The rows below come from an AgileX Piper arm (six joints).
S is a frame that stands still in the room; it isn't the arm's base.
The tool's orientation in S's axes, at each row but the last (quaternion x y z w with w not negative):
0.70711 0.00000 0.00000 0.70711
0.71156 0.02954 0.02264 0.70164
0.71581 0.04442 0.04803 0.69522
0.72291 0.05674 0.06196 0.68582
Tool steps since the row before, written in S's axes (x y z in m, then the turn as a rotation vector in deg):
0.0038 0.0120 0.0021 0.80 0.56 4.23
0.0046 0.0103 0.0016 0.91 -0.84 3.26
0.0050 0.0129 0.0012 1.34 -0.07 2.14
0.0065 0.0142 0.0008 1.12 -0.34 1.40
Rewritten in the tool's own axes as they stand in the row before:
0.0038 0.0021 -0.0120 0.80 4.23 -0.56
0.0053 0.0015 -0.0100 0.82 3.28 0.86
0.0066 0.0008 -0.0122 1.33 2.14 0.18
0.0088 0.0000 -0.0129 1.06 1.41 0.45

